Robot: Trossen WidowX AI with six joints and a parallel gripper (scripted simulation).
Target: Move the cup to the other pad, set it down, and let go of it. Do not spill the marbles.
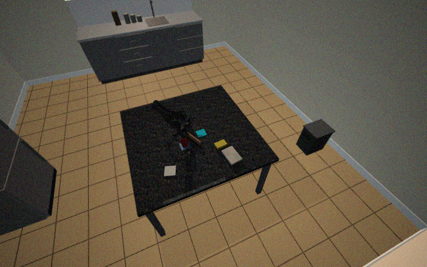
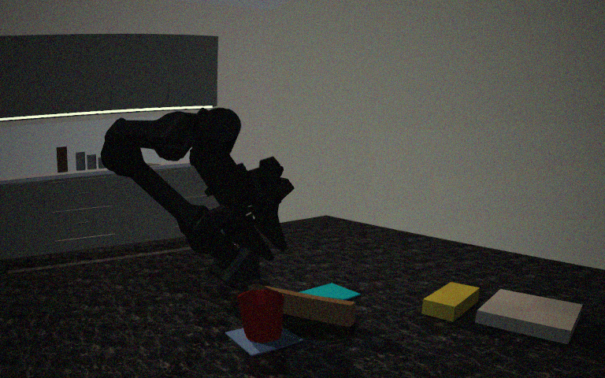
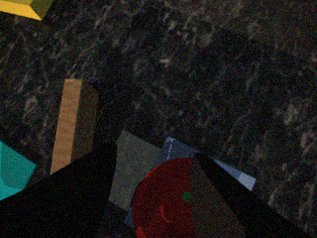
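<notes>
My gripper tip is now 2 cm past the red cup, 3 cm to the left of it and 11 cm above it. Also, from my gripper tip: blue pad: 2 cm behind, 3 cm to the right, 15 cm below; green marble: 2 cm behind, 2 cm to the right, 13 cm below; blue marble: 2 cm behind, 4 cm to the right, 13 cm below.
</notes>
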